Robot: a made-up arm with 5 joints.
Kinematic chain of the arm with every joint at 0, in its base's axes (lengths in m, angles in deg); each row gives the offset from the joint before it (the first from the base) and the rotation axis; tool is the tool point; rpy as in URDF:
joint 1: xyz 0.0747 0 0.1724 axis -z
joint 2: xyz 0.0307 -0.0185 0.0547 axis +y
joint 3: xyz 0.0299 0 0.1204 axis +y
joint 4: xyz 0.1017 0 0.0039 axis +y
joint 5: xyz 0.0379 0.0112 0 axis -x
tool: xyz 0 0 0 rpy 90 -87.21 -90
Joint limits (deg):
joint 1: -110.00..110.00
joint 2: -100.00..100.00
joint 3: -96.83..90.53
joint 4: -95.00..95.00
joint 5: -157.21..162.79
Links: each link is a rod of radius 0.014 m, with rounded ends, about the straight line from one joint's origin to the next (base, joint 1, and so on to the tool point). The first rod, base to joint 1, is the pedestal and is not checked.
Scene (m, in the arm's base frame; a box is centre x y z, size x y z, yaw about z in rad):
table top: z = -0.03
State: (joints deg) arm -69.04 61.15 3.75 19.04 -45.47
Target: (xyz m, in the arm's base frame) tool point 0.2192 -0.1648 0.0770
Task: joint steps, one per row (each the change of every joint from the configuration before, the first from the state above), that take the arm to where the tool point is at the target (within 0.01 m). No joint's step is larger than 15 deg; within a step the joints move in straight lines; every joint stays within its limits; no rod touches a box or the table.
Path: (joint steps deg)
1: 14.49 3.51 -4.02 -1.55 0.00
2: 14.48 3.50 -4.02 -1.54 0.00
3: 14.49 3.51 -4.02 -1.55 0.00
4: 14.48 3.51 -4.02 -1.55 0.00
5: 14.49 3.50 -4.02 -1.54 0.00
6: 14.48 3.51 -4.02 -1.55 0.00
7: 14.49 3.51 -4.02 -1.55 0.00
8: 14.49 3.50 -4.02 -1.54 0.00

